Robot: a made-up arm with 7 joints.
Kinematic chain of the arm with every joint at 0, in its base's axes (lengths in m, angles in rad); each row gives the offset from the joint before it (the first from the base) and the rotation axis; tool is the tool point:
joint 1: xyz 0 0 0.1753 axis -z
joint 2: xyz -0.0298 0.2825 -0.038 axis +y
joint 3: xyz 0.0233 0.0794 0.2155 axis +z
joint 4: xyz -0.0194 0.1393 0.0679 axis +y
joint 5: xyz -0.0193 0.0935 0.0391 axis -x
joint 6: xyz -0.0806 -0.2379 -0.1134 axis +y
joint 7: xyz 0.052 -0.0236 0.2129 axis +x
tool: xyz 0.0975 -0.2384 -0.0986
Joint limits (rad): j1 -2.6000..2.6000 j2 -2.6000..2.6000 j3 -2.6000..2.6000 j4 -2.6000..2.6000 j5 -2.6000..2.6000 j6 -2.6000..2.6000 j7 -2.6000..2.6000
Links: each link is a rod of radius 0.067 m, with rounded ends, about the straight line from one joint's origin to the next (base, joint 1, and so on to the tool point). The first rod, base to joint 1, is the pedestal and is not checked.
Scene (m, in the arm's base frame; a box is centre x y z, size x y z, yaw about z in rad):
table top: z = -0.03
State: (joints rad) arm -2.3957 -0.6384 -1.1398 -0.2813 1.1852 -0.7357 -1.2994
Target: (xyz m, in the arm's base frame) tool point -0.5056 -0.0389 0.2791
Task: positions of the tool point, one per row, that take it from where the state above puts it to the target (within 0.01 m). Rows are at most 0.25 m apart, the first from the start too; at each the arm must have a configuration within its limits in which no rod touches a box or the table.
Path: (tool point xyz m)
1: -0.5061 -0.8745 0.7164
2: -0.6368 -0.7739 0.6233
3: -0.7174 -0.6025 0.5399
4: -0.7232 -0.3958 0.4596
5: -0.6483 -0.1954 0.3740
6: -0.5056 -0.0389 0.2791

